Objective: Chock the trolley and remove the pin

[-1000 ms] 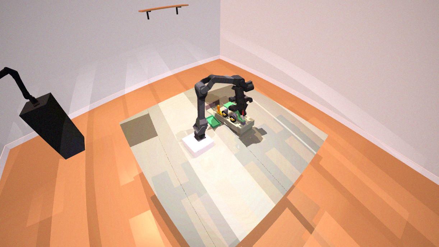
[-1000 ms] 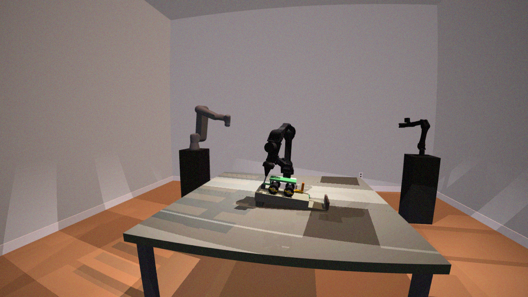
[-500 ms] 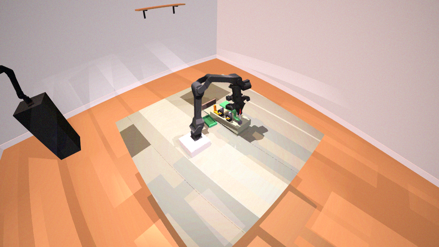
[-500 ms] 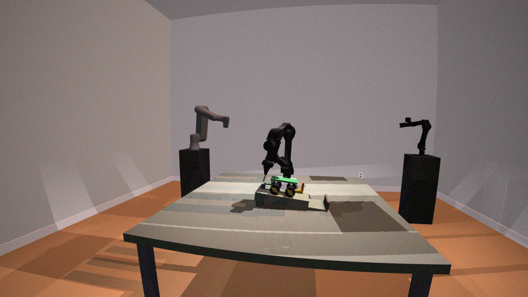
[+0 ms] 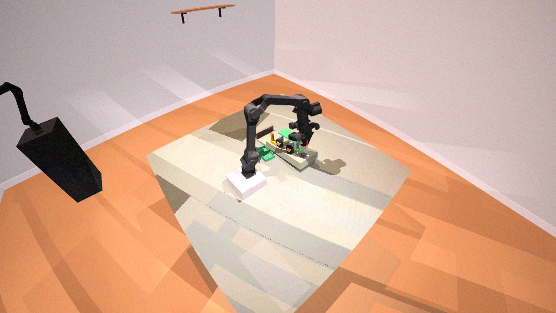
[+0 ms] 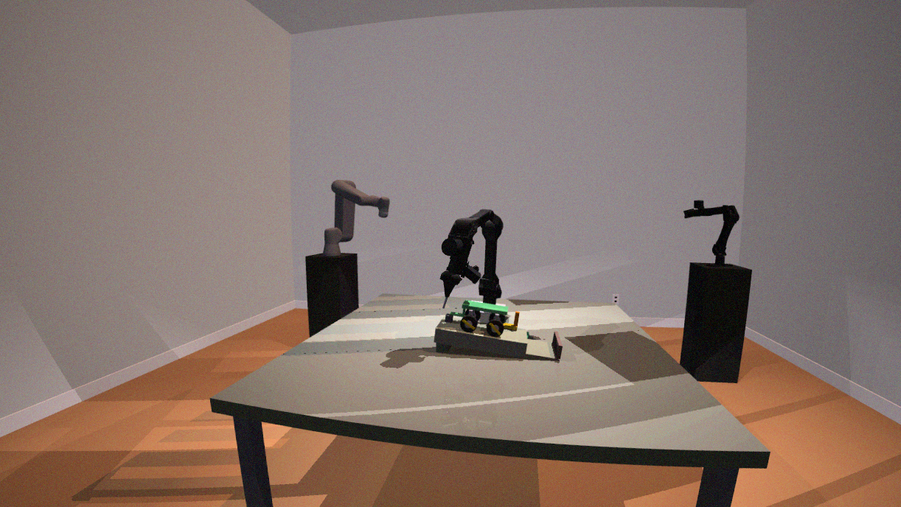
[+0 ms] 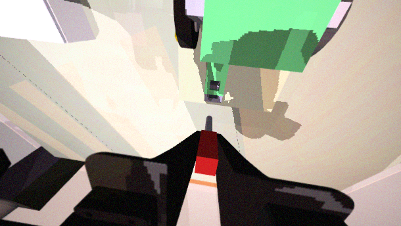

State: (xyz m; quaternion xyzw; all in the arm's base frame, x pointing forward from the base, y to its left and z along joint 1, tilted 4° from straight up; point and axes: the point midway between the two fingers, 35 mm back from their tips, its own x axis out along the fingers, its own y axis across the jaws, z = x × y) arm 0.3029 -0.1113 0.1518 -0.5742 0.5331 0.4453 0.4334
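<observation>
Now: gripper tip 11 cm past the green tray, 23 cm to the right of it and 18 cm above it. From my gripper tip the other things lie so: red-headed stop pin right at my gripper tip; then trolley 1 cm ahead, 13 cm to the left, 6 cm below; then beige ramp 1 cm ahead, 13 cm to the left, 13 cm below.
</observation>
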